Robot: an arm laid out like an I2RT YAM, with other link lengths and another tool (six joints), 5 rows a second.
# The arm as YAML. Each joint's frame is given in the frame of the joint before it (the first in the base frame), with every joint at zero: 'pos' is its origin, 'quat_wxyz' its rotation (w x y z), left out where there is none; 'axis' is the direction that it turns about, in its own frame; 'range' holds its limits. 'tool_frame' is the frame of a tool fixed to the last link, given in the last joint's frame.
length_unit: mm
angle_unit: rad
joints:
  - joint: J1
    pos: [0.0, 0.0, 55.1]
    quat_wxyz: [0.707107, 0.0, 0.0, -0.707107]
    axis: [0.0, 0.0, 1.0]
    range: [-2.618, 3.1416]
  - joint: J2
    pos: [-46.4, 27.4, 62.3]
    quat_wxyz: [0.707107, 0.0, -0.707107, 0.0]
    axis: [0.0, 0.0, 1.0]
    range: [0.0, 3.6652]
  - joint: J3
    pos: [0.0, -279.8, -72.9]
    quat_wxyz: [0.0, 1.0, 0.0, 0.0]
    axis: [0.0, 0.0, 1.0]
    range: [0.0, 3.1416]
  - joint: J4
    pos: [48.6, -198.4, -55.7]
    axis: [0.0, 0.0, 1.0]
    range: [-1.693, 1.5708]
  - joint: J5
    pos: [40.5, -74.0, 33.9]
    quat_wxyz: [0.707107, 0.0, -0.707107, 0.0]
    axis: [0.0, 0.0, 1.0]
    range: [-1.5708, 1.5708]
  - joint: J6
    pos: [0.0, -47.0, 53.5]
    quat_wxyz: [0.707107, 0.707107, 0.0, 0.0]
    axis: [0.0, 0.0, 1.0]
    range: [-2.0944, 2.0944]
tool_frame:
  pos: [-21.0, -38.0, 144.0]
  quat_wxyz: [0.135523, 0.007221, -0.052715, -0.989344]
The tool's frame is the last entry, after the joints.
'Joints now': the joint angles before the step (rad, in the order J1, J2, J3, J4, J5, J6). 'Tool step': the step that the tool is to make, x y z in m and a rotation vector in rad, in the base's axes. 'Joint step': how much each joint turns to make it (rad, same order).
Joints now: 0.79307, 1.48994, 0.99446, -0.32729, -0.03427, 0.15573
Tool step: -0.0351, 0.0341, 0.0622, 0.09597, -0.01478, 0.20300
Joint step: 0.04317, -0.04034, 0.18431, -0.15279, -0.15190, -0.07469
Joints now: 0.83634, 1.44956, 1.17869, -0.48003, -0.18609, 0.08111
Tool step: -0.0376, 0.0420, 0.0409, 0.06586, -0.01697, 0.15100
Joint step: 0.11415, 0.03184, 0.15609, -0.06303, -0.04621, -0.00334
